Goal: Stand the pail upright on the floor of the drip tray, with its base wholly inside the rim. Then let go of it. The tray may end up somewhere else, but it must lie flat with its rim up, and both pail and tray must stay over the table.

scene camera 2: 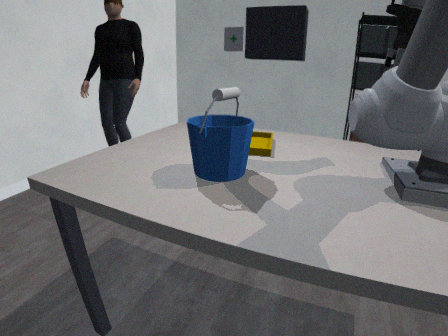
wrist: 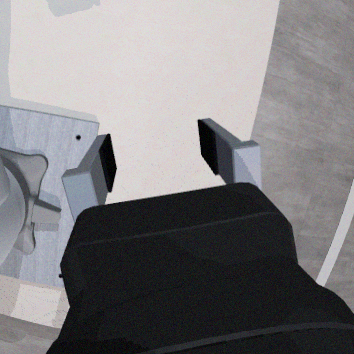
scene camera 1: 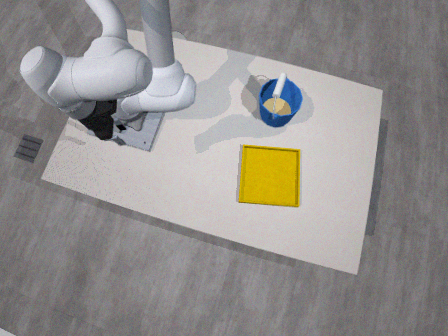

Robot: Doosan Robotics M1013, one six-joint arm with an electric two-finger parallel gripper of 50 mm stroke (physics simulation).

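Frame: origin at the arm's base, x left, y back, z up, level; millimetres.
Seen in the pictures: gripper, fingertip midpoint: (scene camera 2: 391,67) (wrist: 155,143) (scene camera 1: 123,136); arm's base at its link origin: (scene camera 2: 443,176) (scene camera 1: 130,108).
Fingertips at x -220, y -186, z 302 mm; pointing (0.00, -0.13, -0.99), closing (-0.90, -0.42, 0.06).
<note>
Pixels of each thing's top centre, then the offset from my fingertips to it. "spot": a spot on its surface instead. Level surfaces: height alone.
- blue pail at a spot on its surface: (scene camera 2: 220,150) spot: dx +512, dy -416, dz -246 mm
- white grip at its top centre: (scene camera 2: 227,88) (scene camera 1: 280,83) dx +439, dy -436, dz -97 mm
- yellow drip tray at its top centre: (scene camera 2: 240,137) (scene camera 1: 270,174) dx +137, dy -518, dz -311 mm
- table at its surface level: dz -338 mm
The blue pail (scene camera 1: 291,100) (scene camera 2: 220,150) stands upright on the table, beside the tray and apart from it. Its wire handle stands raised, with a white grip (scene camera 1: 280,85) (scene camera 2: 226,93) above the rim. The yellow drip tray (scene camera 1: 270,176) (scene camera 2: 261,144) lies flat with its rim up; the pail partly hides it in scene camera 2. My gripper (wrist: 155,143) is open and empty, over the table near the robot's base, far from pail and tray. Its fingertips are hard to make out in scene camera 1. Pail and tray do not show in the wrist view.
The robot's grey base plate (scene camera 1: 142,142) (wrist: 82,155) is close beside the gripper. The table (scene camera 1: 325,225) (scene camera 2: 125,200) (wrist: 165,60) has an edge to the right of the fingers in the wrist view. A person (scene camera 2: 117,60) and a shelf rack (scene camera 2: 377,20) stand beyond the table.
</note>
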